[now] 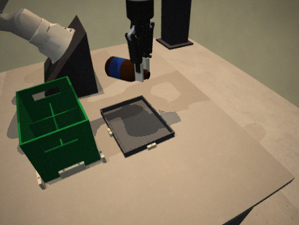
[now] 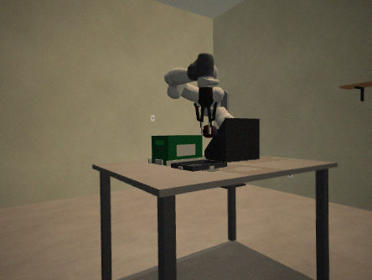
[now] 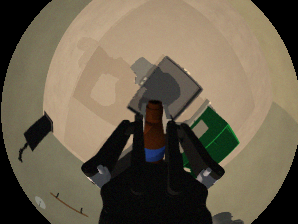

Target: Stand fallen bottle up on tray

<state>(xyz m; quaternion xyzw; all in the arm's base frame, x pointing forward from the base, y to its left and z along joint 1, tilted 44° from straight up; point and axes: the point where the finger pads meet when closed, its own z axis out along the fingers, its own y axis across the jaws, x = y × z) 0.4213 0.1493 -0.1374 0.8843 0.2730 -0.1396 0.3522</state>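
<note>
Right now my hand is 4 cm past the bottle, 3 cm to the left of it and 2 cm above it. From my hand the other things lie so: green crate 31 cm to the right, 13 cm below, 2 cm behind; dark tray 20 cm below, 5 cm to the right, 1 cm ahead.
</note>
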